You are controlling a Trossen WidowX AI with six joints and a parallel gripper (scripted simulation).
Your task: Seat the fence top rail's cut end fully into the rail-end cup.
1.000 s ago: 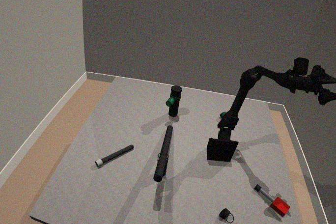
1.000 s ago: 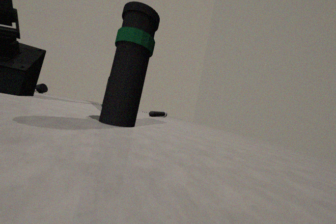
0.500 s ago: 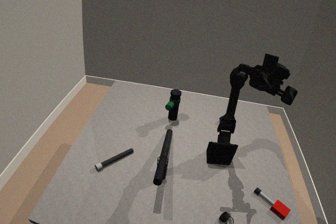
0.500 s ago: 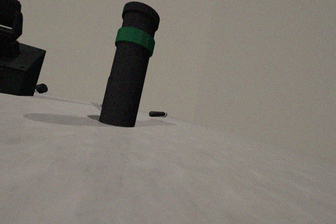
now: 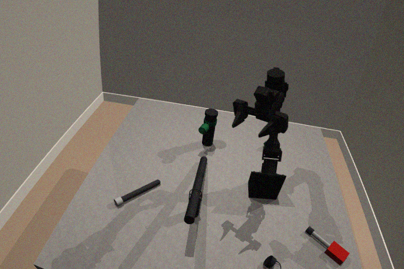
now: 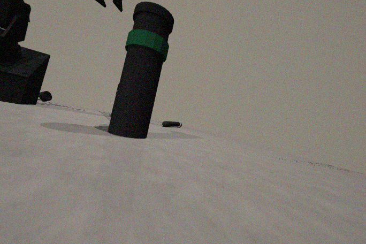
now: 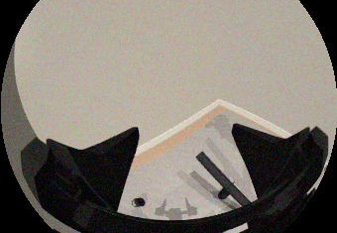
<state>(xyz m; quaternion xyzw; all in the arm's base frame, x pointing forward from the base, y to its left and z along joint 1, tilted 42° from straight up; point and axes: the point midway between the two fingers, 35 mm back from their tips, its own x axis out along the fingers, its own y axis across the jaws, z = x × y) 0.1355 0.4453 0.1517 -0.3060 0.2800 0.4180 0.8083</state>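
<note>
The green band lies 51 cm to the right of my gripper tip, 35 cm below it and 15 cm ahead of it. Also, from my gripper tip: black ring piece: 48 cm below, 24 cm behind, 16 cm to the left.
</note>
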